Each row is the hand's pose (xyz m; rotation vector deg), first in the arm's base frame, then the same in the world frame.
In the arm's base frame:
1: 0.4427 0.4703 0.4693 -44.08 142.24 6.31
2: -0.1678 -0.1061 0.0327 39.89 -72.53 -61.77
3: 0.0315 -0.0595 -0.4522 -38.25 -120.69 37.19
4: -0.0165 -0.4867 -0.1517 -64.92 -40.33 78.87
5: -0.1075 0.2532 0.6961 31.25 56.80 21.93
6: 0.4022 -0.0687 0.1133 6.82 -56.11 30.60
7: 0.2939 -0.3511 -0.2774 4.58 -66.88 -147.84
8: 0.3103 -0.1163 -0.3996 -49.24 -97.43 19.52
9: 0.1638 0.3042 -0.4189 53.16 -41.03 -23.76
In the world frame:
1: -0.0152 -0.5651 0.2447 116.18 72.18 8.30
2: 0.3636 0.2507 -0.0494 12.85 54.74 120.99
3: 0.6167 0.0593 -0.4693 -106.95 -29.70 -90.53
4: 0.2375 0.4209 -0.4455 -38.01 3.18 -59.42
5: 0.0276 -0.0237 0.5708 107.60 -37.95 -65.54
6: 0.0122 -0.1570 -0.2569 -18.78 -61.06 -116.15
7: 0.2177 0.1059 -0.6213 18.15 -16.09 69.13
8: 0.4014 -0.0841 -0.5990 -85.94 -8.91 -113.10
9: 0.6863 -0.2965 -0.3299 -27.67 92.17 137.40

